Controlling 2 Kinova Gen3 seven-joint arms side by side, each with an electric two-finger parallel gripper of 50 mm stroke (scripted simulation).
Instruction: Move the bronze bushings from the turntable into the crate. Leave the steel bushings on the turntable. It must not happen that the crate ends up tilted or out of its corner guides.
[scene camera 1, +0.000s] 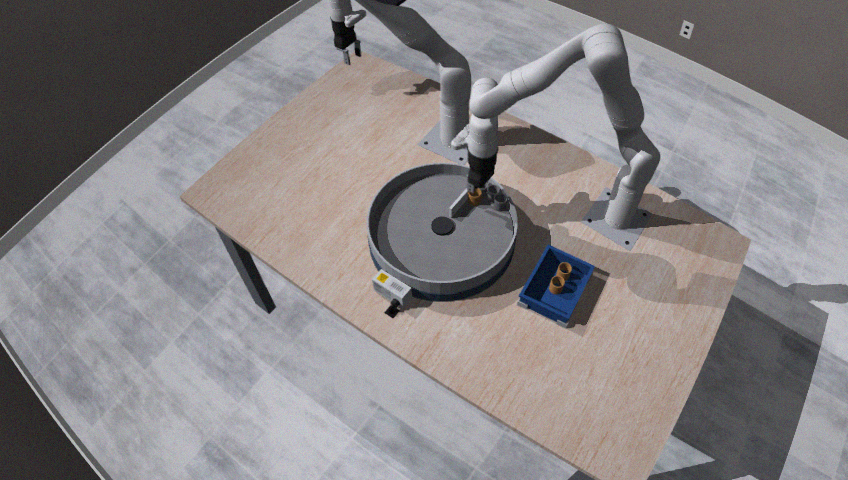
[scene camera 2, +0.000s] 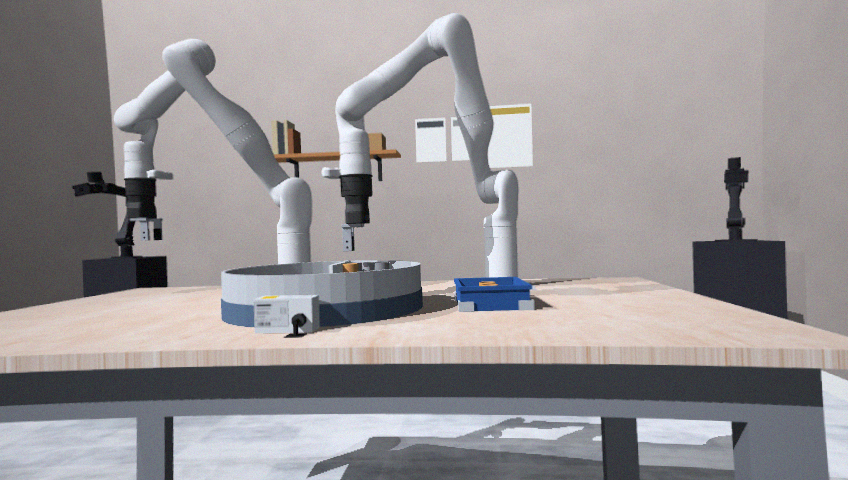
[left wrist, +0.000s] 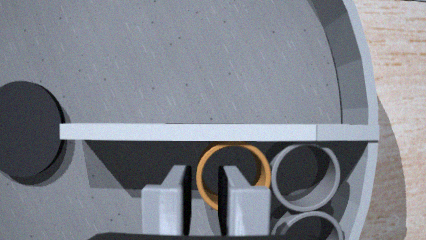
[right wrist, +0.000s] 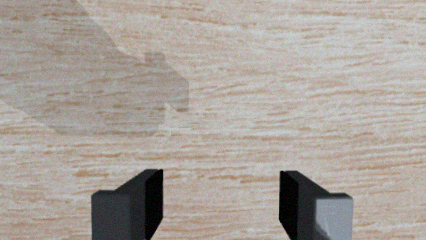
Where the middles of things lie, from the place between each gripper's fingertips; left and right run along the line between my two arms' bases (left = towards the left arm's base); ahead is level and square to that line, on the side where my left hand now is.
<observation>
I see the turntable (scene camera 1: 411, 228) 110 mm ahead of my left hand (scene camera 2: 348, 250), 90 mm below it and 30 mm to the right of it. The rest, counted from my left hand: blue crate (scene camera 1: 536, 289): 330 mm to the left, 120 mm below, 90 mm ahead.
Right now the turntable is 37 cm ahead of my right hand (scene camera 2: 151, 240), 61 cm to the left of it and 13 cm below it. Also, from my right hand: blue crate 35 cm ahead, 97 cm to the left, 16 cm below.
</observation>
